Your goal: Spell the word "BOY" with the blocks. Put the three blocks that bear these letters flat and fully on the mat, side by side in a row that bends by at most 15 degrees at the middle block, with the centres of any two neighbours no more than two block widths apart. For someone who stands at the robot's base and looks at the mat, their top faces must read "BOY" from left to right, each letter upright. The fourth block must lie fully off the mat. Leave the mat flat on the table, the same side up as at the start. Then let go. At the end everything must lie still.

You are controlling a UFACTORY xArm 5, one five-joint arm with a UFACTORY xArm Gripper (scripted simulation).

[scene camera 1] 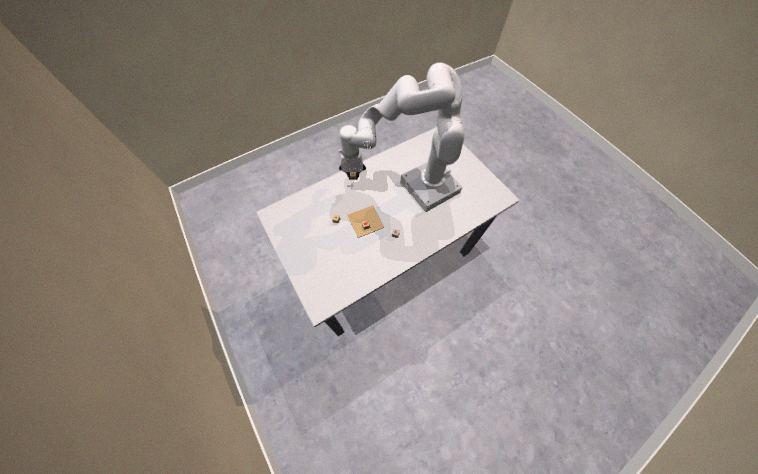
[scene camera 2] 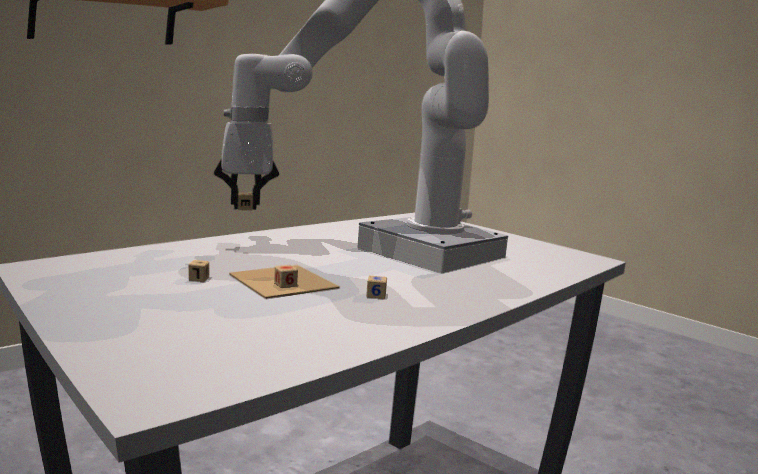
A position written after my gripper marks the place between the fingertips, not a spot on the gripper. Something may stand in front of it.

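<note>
My gripper (scene camera 2: 244, 208) is visible, as is a tan mat (scene camera 2: 261, 281).
</note>
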